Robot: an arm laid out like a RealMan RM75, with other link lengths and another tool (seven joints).
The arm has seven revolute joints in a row. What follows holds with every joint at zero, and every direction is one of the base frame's.
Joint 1 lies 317.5 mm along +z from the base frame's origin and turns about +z.
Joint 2 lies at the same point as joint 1 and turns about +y.
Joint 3 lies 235.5 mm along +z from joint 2 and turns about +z.
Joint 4 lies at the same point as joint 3 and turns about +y.
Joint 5 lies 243.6 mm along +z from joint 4 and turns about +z.
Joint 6 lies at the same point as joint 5 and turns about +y.
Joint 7 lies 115.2 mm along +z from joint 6 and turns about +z.
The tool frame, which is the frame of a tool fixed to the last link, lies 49.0 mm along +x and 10.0 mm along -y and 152.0 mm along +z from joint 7; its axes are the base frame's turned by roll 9.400, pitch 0.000 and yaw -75.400 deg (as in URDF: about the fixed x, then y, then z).
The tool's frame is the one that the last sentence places.
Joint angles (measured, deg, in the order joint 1, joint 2, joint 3, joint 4, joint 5, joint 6, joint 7), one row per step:
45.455 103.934 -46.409 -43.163 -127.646 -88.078 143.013
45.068 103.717 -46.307 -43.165 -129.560 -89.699 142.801
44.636 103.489 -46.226 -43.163 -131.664 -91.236 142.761
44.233 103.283 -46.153 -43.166 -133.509 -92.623 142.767
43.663 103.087 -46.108 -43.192 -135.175 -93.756 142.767
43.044 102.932 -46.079 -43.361 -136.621 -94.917 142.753
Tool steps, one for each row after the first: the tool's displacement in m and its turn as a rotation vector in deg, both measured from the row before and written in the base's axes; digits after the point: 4 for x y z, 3 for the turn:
0.0106 -0.0102 0.0012 -1.787 -1.584 -0.637
0.0116 -0.0106 0.0019 -1.770 -1.714 -0.963
0.0100 -0.0098 0.0021 -1.588 -1.460 -0.958
0.0104 -0.0094 0.0024 -1.320 -1.357 -1.085
0.0092 -0.0094 0.0026 -1.254 -1.164 -0.989

